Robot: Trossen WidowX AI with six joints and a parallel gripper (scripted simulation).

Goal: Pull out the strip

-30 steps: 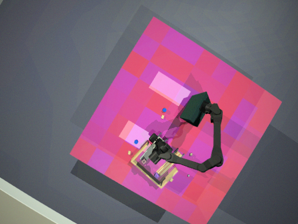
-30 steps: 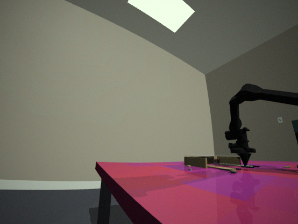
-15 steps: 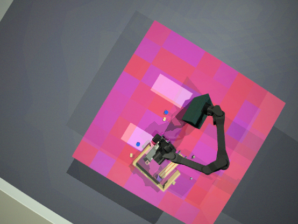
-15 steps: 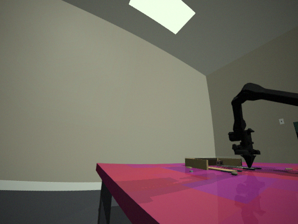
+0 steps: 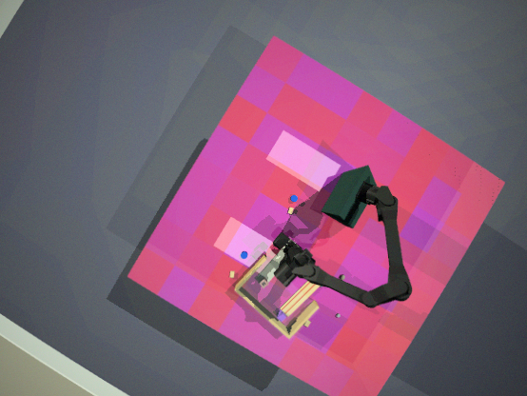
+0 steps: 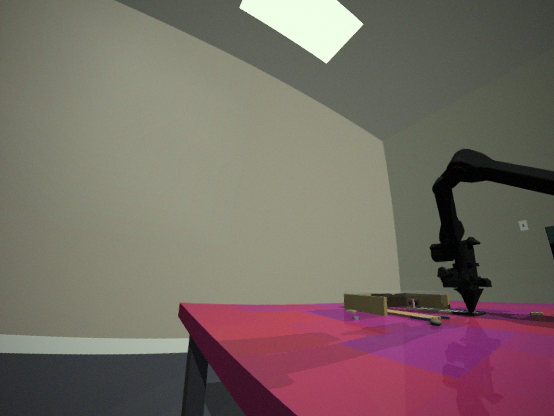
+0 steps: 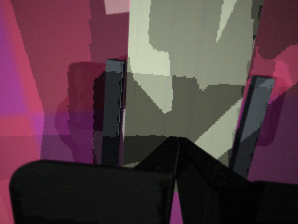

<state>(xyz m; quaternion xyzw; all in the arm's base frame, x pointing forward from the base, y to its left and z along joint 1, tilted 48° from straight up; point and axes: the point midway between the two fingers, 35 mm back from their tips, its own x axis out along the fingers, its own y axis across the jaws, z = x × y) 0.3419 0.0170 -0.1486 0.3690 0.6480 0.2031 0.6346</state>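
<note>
Now: the grey-green strip 90 mm ahead of my gripper tip and 20 mm to the right of it. Also, from my gripper tip: labelled cube (190 mm ahead, 40 mm to the right, 20 mm above).
</note>
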